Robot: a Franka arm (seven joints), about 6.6 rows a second.
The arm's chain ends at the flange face. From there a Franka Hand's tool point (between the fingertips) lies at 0.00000 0.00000 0.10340 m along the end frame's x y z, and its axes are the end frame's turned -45 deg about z.
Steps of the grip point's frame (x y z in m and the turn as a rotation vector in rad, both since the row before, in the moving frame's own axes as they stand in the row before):
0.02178, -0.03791, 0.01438, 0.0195, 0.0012, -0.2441
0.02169, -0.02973, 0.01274, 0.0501, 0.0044, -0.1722
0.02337, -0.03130, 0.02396, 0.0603, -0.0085, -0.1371
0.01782, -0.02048, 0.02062, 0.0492, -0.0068, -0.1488
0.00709, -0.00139, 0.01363, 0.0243, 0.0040, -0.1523
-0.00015, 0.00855, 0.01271, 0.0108, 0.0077, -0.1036
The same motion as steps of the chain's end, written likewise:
-0.00990, -0.04087, 0.01440, 0.0146, -0.0129, -0.2441
-0.00202, -0.03268, 0.01287, 0.0385, -0.0323, -0.1722
-0.00034, -0.03523, 0.02415, 0.0366, -0.0486, -0.1371
0.00243, -0.02430, 0.02075, 0.0300, -0.0396, -0.1488
0.00567, -0.00405, 0.01366, 0.0200, -0.0144, -0.1523
0.00624, 0.00749, 0.01272, 0.0131, -0.0022, -0.1036

